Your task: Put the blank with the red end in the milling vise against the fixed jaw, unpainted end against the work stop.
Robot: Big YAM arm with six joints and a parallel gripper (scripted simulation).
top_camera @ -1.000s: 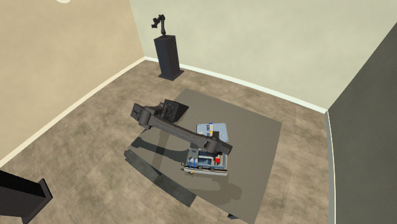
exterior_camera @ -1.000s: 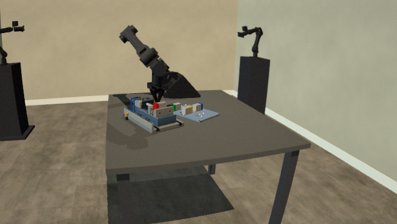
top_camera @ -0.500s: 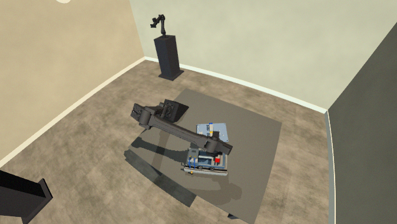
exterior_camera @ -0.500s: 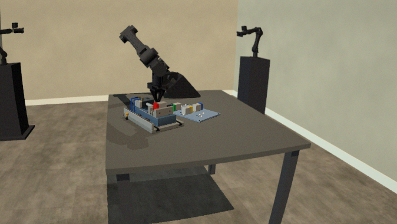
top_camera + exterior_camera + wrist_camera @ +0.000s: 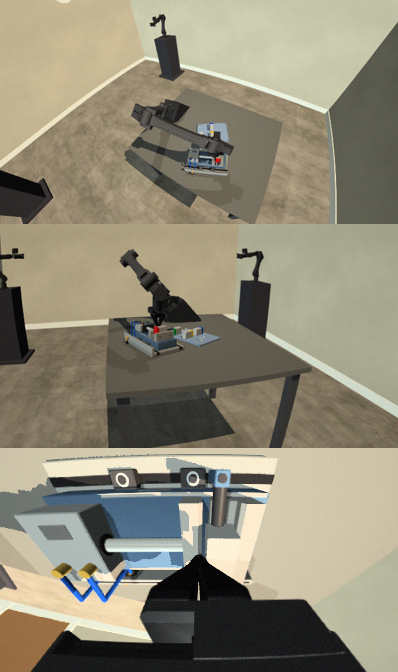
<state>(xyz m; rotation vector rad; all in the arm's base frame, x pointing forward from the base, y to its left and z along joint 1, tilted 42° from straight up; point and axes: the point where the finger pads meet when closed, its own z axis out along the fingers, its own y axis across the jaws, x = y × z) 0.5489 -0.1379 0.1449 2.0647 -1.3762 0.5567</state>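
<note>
My gripper is now 2 cm short of the grey bar with red end, 2 cm above it and 1 cm to the right of it. Also, from my hand: fixed jaw: 4 cm below, 4 cm ahead, 2 cm to the left; moving jaw: 4 cm below, 1 cm behind; work stop rod: 5 cm to the left, 2 cm below.
</note>
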